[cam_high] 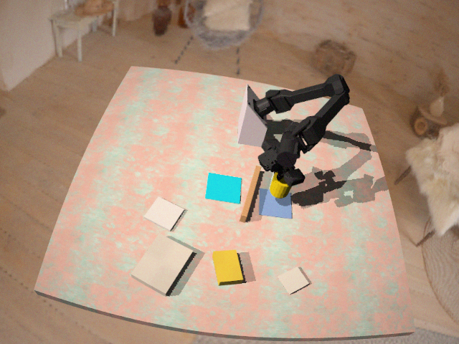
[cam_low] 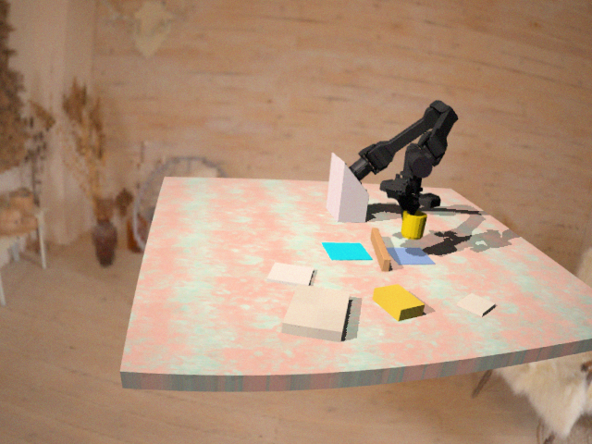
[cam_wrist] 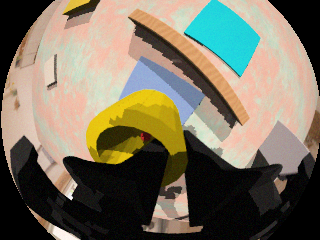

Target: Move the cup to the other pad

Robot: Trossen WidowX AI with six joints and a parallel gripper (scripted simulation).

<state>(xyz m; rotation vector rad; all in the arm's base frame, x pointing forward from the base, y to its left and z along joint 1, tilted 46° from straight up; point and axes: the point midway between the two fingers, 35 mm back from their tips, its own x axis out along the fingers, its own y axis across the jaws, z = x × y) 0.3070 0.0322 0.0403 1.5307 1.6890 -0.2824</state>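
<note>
Now: the cyan pad 2 cm behind my gripper tip, 16 cm to the right of it and 11 cm below it. From my gripper tip the other things lie so: red marble: 2 cm ahead, 3 cm to the left, 2 cm below; then wooden bar: 7 cm to the right, 9 cm below; then yellow cup: 2 cm ahead, 1 cm to the left.
</note>
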